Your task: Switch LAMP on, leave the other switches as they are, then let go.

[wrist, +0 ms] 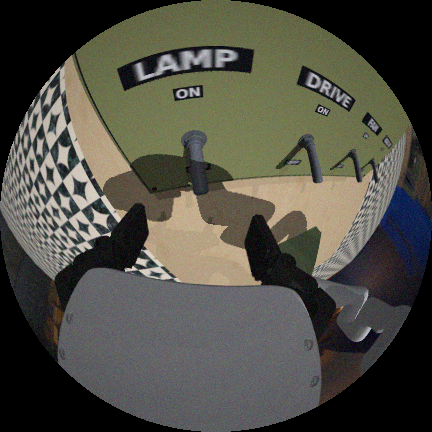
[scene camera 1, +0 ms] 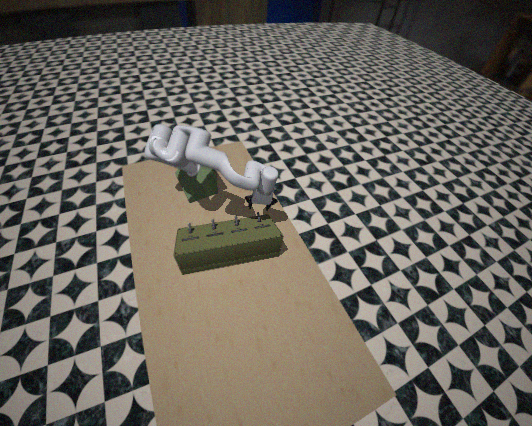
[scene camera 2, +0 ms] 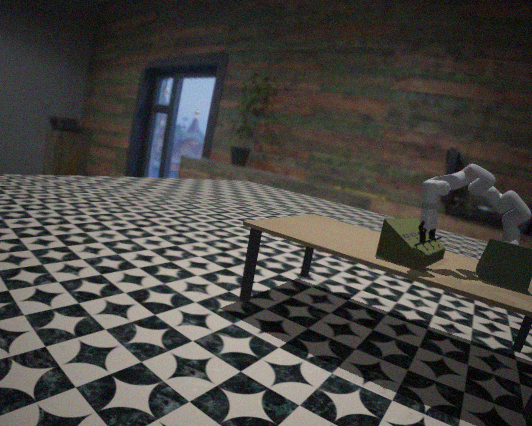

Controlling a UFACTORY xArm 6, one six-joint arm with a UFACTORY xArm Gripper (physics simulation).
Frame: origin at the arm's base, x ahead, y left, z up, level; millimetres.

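Seen in the pictures: gripper, fingertip midpoint: (wrist: 196,223) (scene camera 1: 258,207) (scene camera 2: 427,240); arm's base, link origin: (scene camera 1: 194,166) (scene camera 2: 509,256).
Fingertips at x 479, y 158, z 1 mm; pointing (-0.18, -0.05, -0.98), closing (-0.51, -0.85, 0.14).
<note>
Offsets run from my fingertips to a thing's top centre. "spot": to the spot under its first point. Level surfaces: height alone.
The green switch box (scene camera 1: 230,251) (scene camera 2: 389,245) (wrist: 260,110) has a sloped panel with several grey levers. The LAMP lever @(8 mm down, 33 mm ahead, 19 mm right) (wrist: 198,170) (scene camera 1: 259,217) leans away from its ON label @(spot: 22 mm down, 87 mm ahead, 39 mm right) (wrist: 188,93), over the lower label, which it partly hides. The DRIVE lever @(8 mm down, 7 mm back, 132 mm right) (wrist: 314,162) and the FAN lever @(8 mm down, 47 mm back, 245 mm right) (wrist: 356,167) lean the same way, as does the farthest lever @(8 mm down, 88 mm back, 359 mm right) (wrist: 374,171). My gripper (scene camera 1: 260,206) (scene camera 2: 428,239) (wrist: 196,223) is open and empty. In the wrist view its fingers stand apart, below and to either side of the LAMP lever's tip, not touching it.
The box stands on a wooden table top @(141 mm down) (scene camera 1: 240,330) (scene camera 2: 310,232). A dark green block (scene camera 1: 200,187) (scene camera 2: 505,265) stands at the arm's base. The DRIVE lever is the LAMP lever's neighbour, to its right in the wrist view.
</note>
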